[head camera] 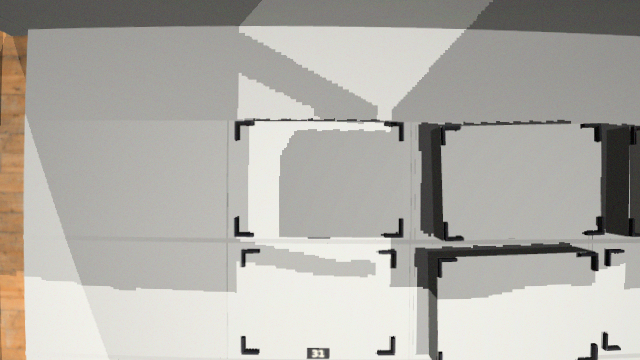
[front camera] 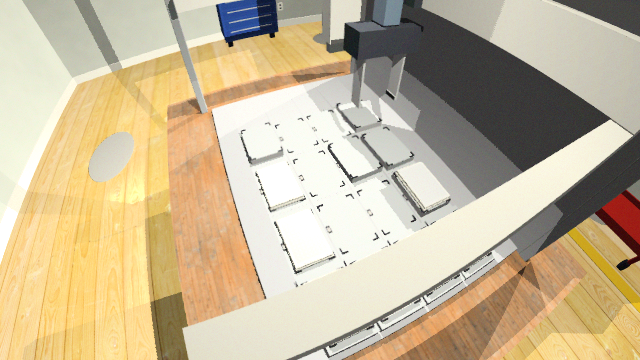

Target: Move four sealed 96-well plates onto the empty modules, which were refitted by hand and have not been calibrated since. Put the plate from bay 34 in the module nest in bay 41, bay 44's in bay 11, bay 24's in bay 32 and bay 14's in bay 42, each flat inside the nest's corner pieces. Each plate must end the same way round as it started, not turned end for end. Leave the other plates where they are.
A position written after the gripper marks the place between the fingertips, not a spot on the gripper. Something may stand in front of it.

In view: the gripper [front camera: 374, 100], a bay 32 nest [head camera: 526, 296], a bay 42 nest [head camera: 489, 182], a bay 11 nest [front camera: 261, 142], a bay 41 nest [head camera: 292, 178], a grey wall [front camera: 489, 116] and a bay 21 [front camera: 298, 137].
The bay 32 nest also shows in the front camera view [front camera: 351, 154].
